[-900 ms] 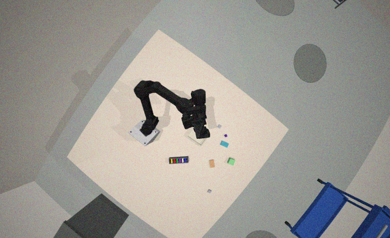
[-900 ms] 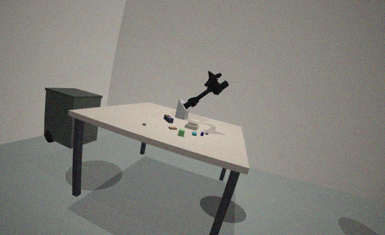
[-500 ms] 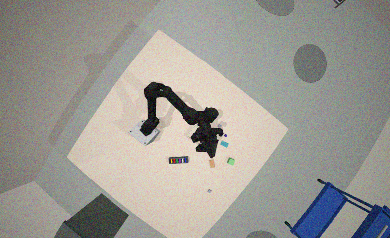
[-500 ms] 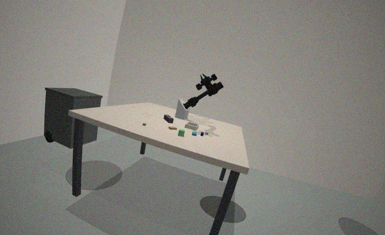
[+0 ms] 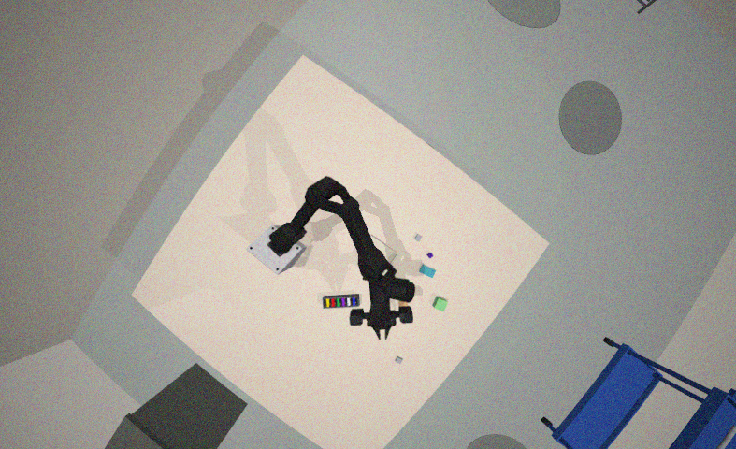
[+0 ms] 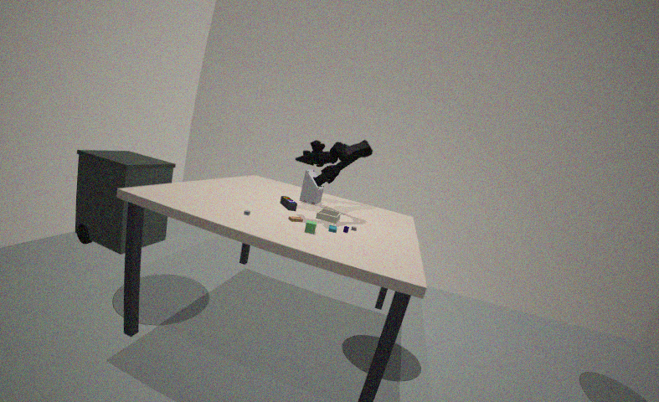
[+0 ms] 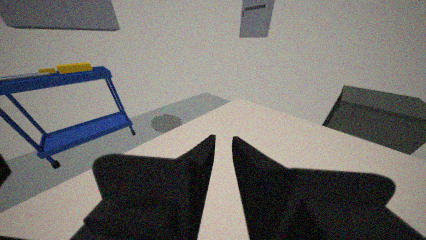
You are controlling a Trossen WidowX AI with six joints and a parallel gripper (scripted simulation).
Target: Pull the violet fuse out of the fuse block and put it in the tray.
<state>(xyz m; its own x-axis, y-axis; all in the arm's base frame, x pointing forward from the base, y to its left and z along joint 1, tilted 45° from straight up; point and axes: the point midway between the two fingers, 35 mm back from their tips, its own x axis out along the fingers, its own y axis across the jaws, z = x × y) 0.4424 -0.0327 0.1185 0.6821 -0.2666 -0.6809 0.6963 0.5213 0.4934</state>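
My gripper tip is 14 cm past the violet fuse, 5 cm to the left of it and 24 cm above it. The rest, counted from my gripper tip: tan block 5 cm ahead, 8 cm to the left, 26 cm below; then white fuse 13 cm behind, 4 cm to the right, 24 cm below; then blue fuse 12 cm behind, 2 cm to the right, 24 cm below.
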